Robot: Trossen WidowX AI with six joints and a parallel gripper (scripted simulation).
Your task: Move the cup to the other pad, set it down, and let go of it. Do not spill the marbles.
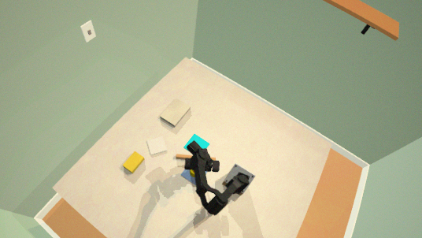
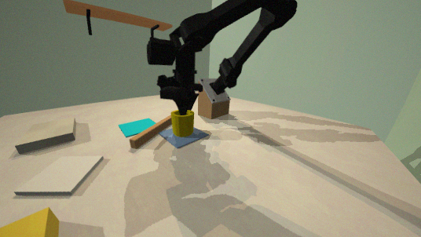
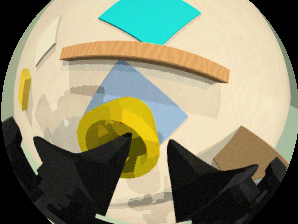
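Right now my gripper tip is 2 cm short of the yellow cup, 1 cm to the right of it and 2 cm above it. Also, from my gripper tip: cyan pad 9 cm ahead, 15 cm to the right, 6 cm below; then blue pad 3 cm ahead, 2 cm to the left, 6 cm below; then wooden bar 6 cm ahead, 7 cm to the right, 5 cm below.
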